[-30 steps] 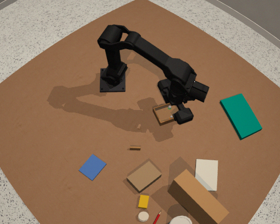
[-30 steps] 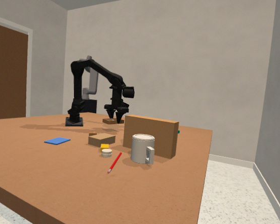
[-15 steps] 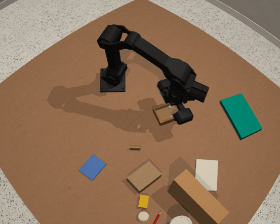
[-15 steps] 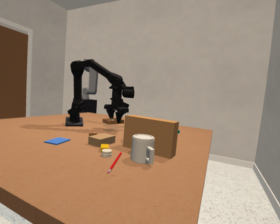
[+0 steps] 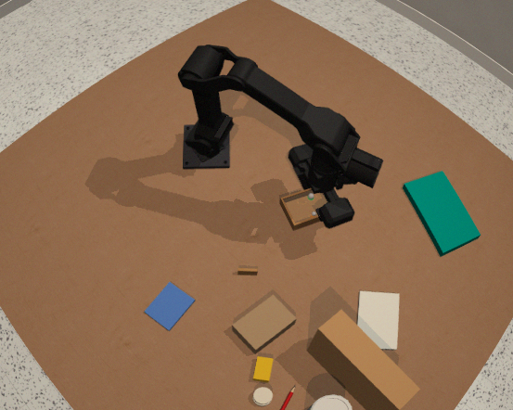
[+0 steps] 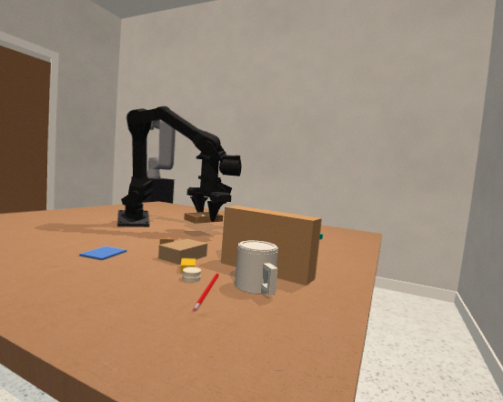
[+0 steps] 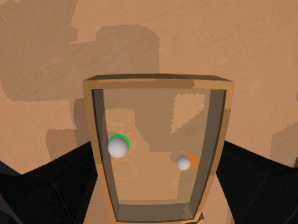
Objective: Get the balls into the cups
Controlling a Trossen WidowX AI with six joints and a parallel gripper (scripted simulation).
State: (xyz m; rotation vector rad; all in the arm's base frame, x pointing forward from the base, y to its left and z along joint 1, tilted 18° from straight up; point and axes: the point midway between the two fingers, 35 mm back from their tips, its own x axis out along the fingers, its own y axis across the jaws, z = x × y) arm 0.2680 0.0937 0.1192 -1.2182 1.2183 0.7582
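My hand is 3 cm above the wooden puzzle and 1 cm to the left of it. From my hand the other things lie so: green slab 28 cm to the left, 19 cm ahead, 8 cm below; then white slab 28 cm ahead, 9 cm below, 5 cm to the right; then tan box 24 cm to the right, 13 cm ahead, 7 cm below.
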